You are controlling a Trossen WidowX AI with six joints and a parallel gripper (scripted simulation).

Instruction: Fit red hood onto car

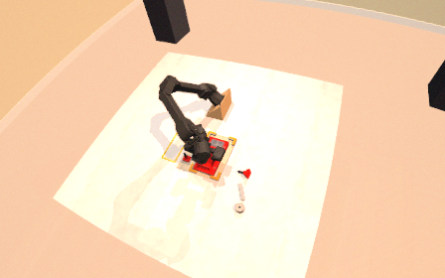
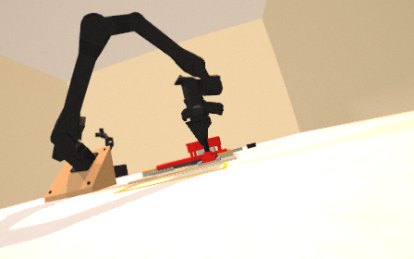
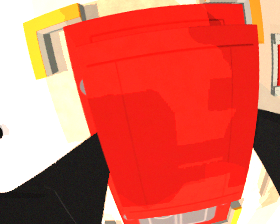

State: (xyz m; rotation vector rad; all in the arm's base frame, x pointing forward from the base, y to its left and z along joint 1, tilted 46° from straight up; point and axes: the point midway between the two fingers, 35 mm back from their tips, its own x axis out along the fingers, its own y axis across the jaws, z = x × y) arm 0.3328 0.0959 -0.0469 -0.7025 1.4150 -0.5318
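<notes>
The red hood is 1 cm above my gripper tip. Round my gripper tip: white bar (21 cm to the left, 7 cm ahead, 4 cm below).
</notes>
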